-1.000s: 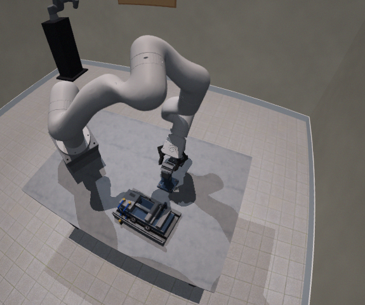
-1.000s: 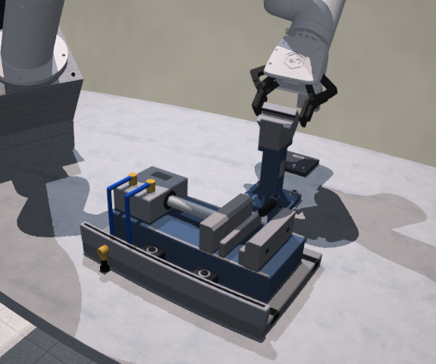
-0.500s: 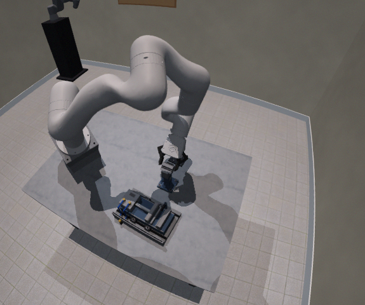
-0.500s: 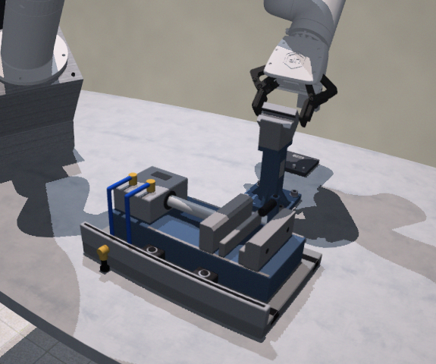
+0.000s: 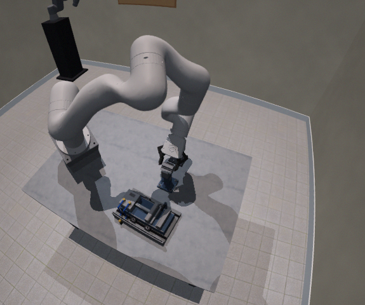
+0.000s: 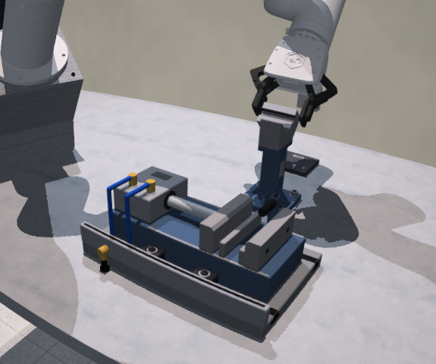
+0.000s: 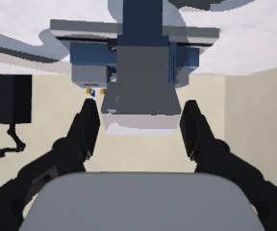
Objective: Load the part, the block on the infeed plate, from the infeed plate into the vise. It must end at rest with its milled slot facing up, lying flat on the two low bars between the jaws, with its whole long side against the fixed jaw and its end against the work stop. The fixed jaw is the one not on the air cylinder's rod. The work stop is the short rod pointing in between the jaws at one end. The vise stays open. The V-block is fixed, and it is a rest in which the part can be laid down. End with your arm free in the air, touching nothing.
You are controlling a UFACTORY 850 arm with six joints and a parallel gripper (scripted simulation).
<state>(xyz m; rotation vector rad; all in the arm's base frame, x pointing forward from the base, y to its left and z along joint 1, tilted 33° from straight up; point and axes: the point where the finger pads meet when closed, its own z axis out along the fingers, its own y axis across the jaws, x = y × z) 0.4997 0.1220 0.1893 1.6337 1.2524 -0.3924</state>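
The part is 1 cm to the right of my hand and 1 cm below it. Round my hand: black work stop (19 cm to the right, 8 cm below, 5 cm ahead); dark infeed plate (18 cm to the left, 16 cm below, 1 cm behind); blue post (11 cm below, 1 cm to the right).
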